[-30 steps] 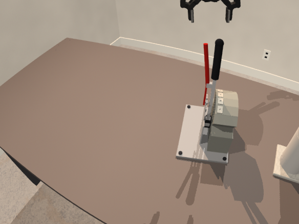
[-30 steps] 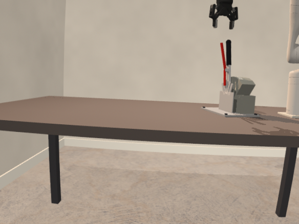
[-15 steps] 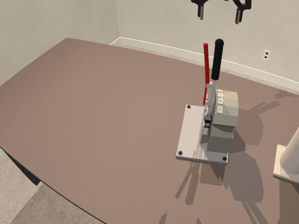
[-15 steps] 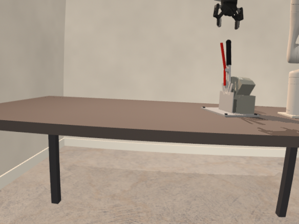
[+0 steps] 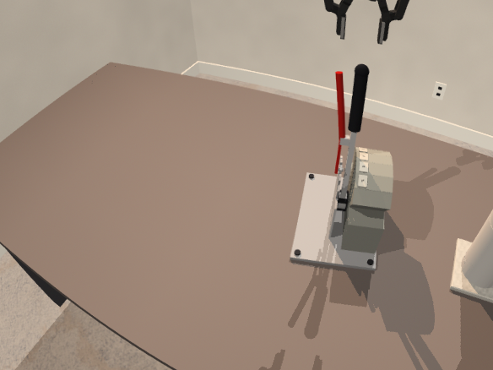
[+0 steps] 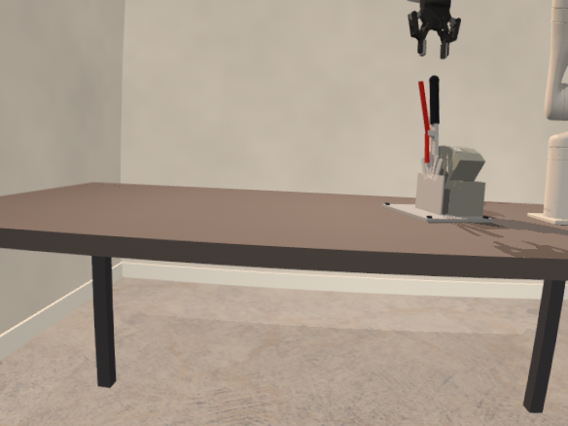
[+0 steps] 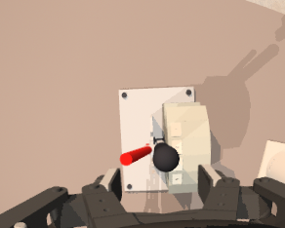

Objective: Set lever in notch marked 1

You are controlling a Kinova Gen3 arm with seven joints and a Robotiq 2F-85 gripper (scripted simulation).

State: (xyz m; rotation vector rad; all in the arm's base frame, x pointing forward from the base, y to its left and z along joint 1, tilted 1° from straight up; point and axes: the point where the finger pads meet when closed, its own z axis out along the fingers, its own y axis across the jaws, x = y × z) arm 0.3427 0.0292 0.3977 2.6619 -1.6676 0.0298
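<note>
Right now the red bar is 1 cm ahead of my hand, 2 cm to the left of it and 21 cm below it.
</note>
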